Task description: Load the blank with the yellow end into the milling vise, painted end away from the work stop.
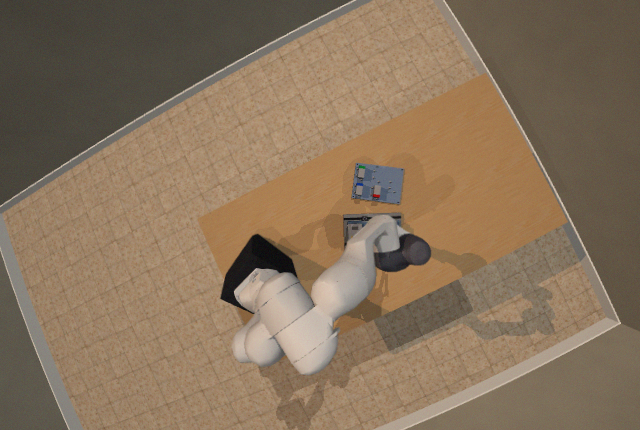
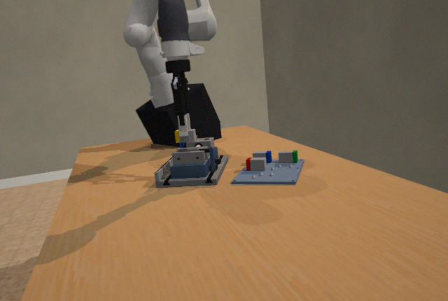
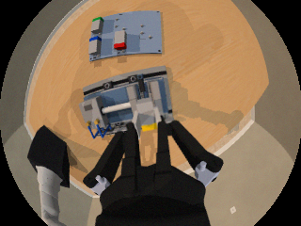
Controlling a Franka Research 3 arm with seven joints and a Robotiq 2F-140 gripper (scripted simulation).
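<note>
Now: the yellow-ended blank 4 cm below my hand. Also, from my hand: infeed plate 23 cm to the left, 17 cm below, 12 cm ahead; then red-ended blank 20 cm to the left, 15 cm below, 9 cm ahead; then blue-ended blank 27 cm to the left, 15 cm below, 2 cm ahead.
</note>
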